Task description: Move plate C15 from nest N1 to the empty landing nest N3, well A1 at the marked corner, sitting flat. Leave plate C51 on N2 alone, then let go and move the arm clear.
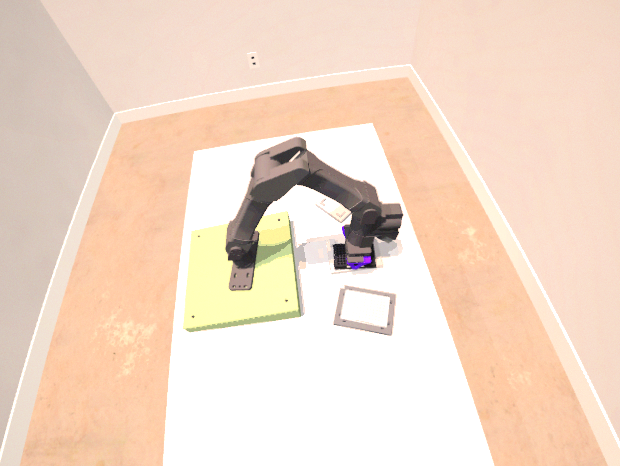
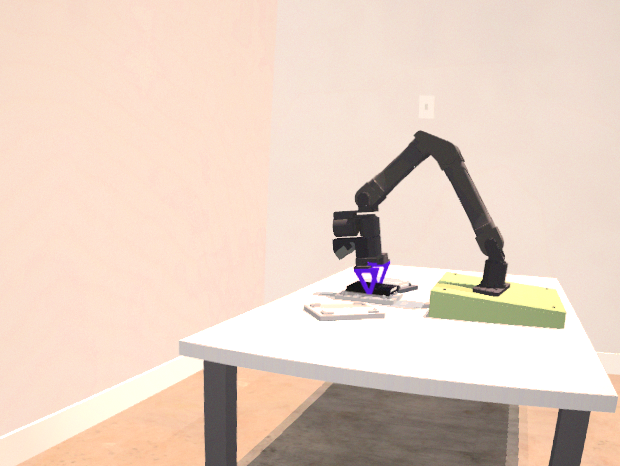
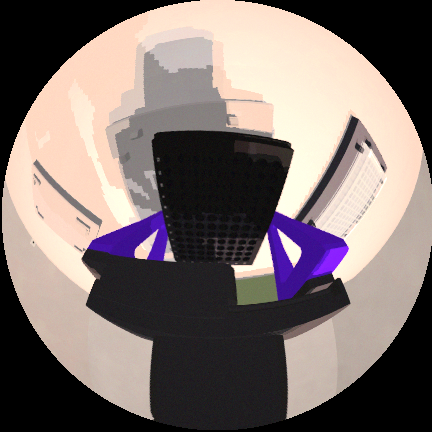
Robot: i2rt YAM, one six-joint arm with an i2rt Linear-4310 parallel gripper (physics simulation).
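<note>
My gripper point(image 1: 356, 263) point(image 2: 371, 280) point(image 3: 217, 214), with purple fingers, is shut on the long sides of the black well plate C15 point(image 1: 340, 260) point(image 2: 383, 288) point(image 3: 221, 181). It holds the plate level and very low at the middle nest point(image 2: 345, 296); I cannot tell if the plate rests in it. The white gridded plate C51 point(image 1: 365, 307) point(image 3: 354, 189) lies in its grey-framed nest point(image 1: 363, 328) point(image 3: 336, 169) on one side. The empty whitish nest point(image 1: 331, 208) point(image 2: 345, 312) point(image 3: 60, 197) lies on the other side. The plate's marked corner is not readable.
The arm's base stands on a green wedge plate point(image 1: 240, 300) point(image 2: 500, 305) beside the nests. All three nests lie in a row on the white table point(image 1: 300, 401) point(image 2: 401, 361). The arm's elbow arches high over the table.
</note>
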